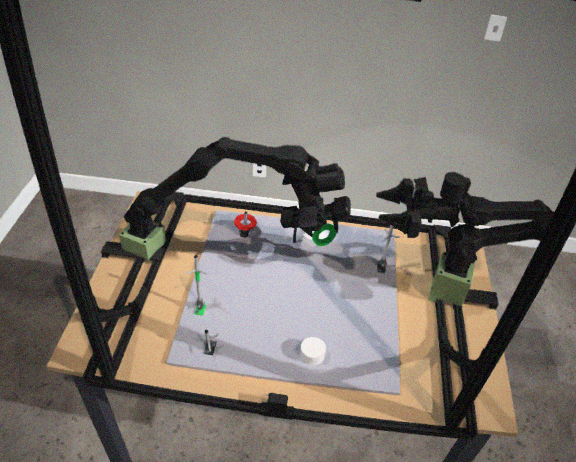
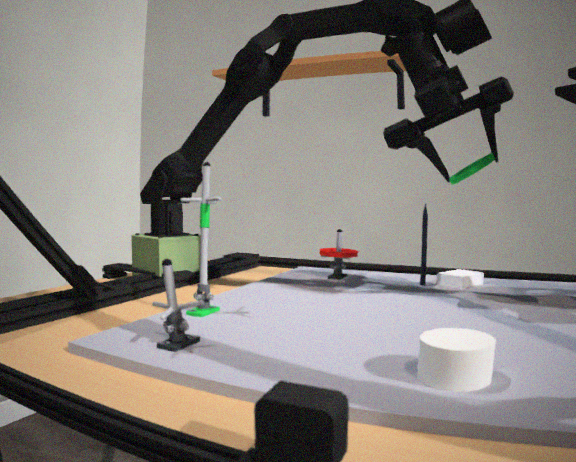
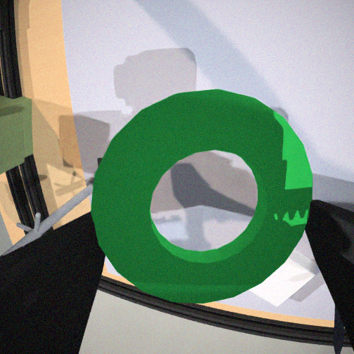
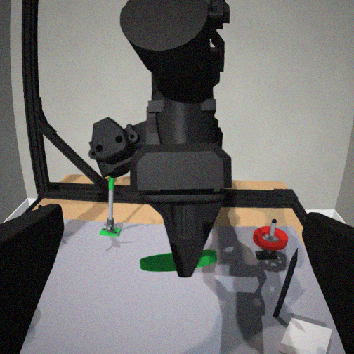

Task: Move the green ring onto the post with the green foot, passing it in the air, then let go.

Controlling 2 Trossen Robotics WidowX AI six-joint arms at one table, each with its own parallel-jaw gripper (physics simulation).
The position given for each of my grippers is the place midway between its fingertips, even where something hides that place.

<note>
I see my left gripper (image 2: 473, 171), my right gripper (image 1: 377, 205), a green ring (image 3: 159, 135), a white block (image 2: 459, 278) and a short post (image 2: 174, 313).
The green ring also shows in image 4 (image 4: 159, 262). The white block shows as well in image 3 (image 3: 297, 269). My left gripper shows as well in image 1 (image 1: 324, 233), in image 3 (image 3: 208, 218) and in image 4 (image 4: 185, 263).
</note>
